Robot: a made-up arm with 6 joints.
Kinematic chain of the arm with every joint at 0, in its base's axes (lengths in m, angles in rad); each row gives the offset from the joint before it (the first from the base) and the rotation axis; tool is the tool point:
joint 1: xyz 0 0 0.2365 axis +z
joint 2: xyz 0 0.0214 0 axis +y
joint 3: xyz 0 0 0.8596 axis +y
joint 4: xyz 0 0 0.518 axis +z
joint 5: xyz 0 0 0 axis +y
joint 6: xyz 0 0 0.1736 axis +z
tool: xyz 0 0 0
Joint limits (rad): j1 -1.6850..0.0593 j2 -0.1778..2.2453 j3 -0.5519..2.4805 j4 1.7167..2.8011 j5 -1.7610..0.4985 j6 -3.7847..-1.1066
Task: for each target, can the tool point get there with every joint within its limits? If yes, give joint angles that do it. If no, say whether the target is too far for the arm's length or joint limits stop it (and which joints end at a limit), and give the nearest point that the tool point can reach.
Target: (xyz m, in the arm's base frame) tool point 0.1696 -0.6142 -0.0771
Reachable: yes | joints -1.2285 1.1566 2.1796 1.8714 -0.4213 -3.0360
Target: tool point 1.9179 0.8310 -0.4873
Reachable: no: too far | nearest point 1.4271 0.1884 -0.2927 | short by 0.832 m
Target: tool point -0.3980 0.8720 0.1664
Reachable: no: joint limits stop it (at a limit: joint 1, joint 2, joint 3, joint 4, joint 5) | nearest point -0.0053 0.1034 -0.3034 | short by 0.983 m
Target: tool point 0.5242 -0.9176 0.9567
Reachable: yes | joints -1.0144 0.5283 0.8595 2.7183 -1.0239 -2.1986
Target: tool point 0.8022 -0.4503 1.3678
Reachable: yes | joints -0.4459 0.4218 0.5197 2.1426 -0.5944 -1.4464
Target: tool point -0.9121 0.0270 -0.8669
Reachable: no: joint limits stop it (at a limit: joint 1, joint 2, joint 4) | nearest point -0.1702 -0.2392 -0.6953 | short by 0.807 m
